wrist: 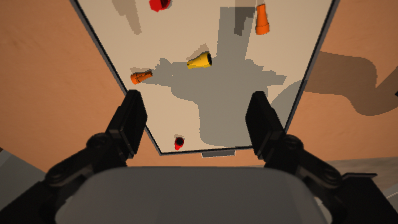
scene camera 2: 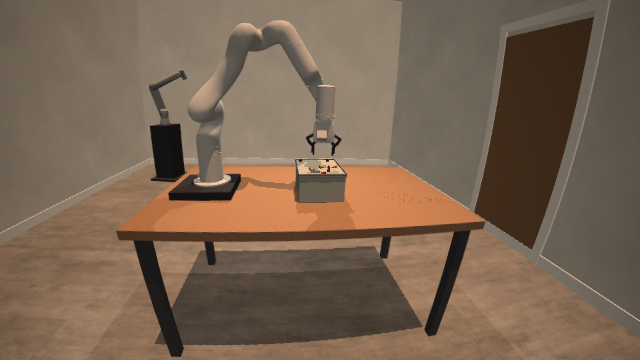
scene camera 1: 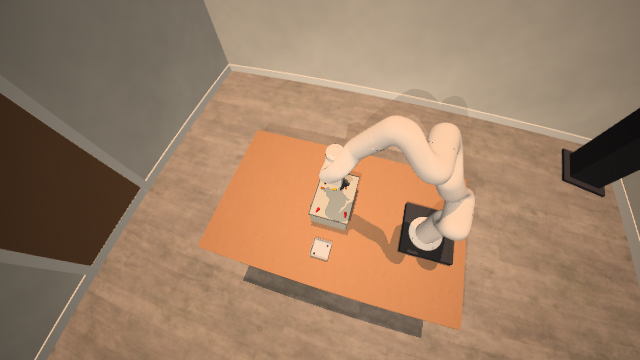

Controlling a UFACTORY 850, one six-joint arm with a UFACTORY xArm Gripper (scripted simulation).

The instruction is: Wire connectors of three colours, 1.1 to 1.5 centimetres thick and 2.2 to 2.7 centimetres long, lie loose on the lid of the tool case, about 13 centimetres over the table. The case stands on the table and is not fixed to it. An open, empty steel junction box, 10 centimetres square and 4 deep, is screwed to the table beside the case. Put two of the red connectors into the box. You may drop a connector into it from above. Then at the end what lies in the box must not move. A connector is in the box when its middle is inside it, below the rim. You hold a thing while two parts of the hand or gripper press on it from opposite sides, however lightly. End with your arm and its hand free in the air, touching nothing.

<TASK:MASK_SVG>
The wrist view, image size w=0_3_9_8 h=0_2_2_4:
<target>gripper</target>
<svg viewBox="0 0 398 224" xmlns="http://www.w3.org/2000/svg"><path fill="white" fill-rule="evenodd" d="M0 211L0 224L57 224L55 216L58 210L66 203L70 196L73 196L58 224L328 224L314 198L318 197L332 216L331 224L392 224L386 213L352 185L346 184L337 169L304 150L303 142L298 137L286 134L274 108L271 108L264 91L255 91L252 94L245 116L254 154L258 157L258 160L266 162L264 168L224 166L128 167L125 161L133 159L134 155L137 154L147 122L147 113L140 91L130 89L121 106L117 108L105 133L97 133L91 136L86 143L86 148L54 165L48 170L42 182L38 181Z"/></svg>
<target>grey tool case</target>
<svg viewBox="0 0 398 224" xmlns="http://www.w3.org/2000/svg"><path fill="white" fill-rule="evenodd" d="M69 0L123 94L126 96L130 89L140 91L147 113L147 122L144 130L160 156L253 149L245 116L252 94L255 91L264 91L271 108L274 108L287 134L340 3L340 0L171 0L166 9L156 12L151 10L150 0ZM182 138L184 140L183 146L179 150L175 150L175 140ZM150 72L152 77L141 81L141 83L133 84L130 75ZM209 52L212 66L192 69L187 67L187 62L194 60L203 53ZM265 5L269 32L257 35L257 8Z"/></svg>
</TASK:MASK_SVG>
